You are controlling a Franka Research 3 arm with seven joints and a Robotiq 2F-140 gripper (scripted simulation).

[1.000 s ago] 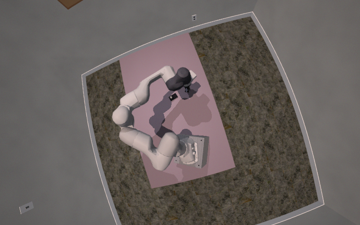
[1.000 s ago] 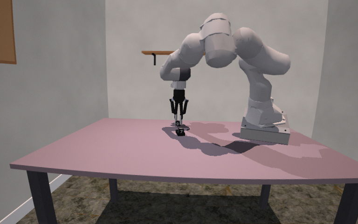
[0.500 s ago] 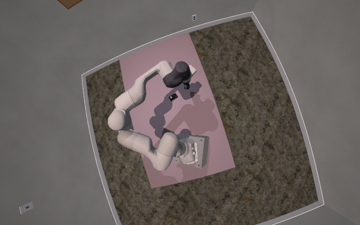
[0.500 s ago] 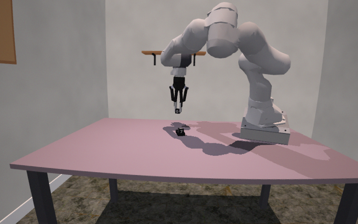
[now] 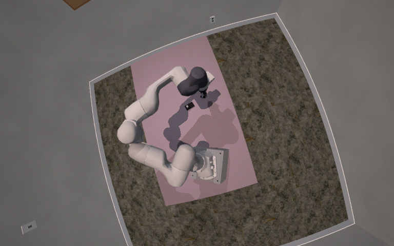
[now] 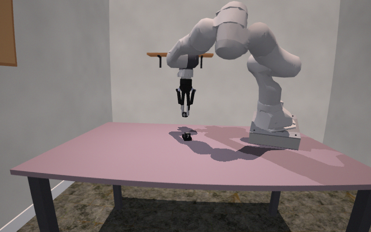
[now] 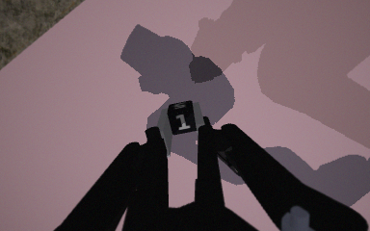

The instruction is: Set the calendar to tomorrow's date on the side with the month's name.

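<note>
My hand is 150 mm to the right of the black calendar tray, 130 mm above it and 30 mm past it. Round my hand: black digit cube (30 mm below).
</note>
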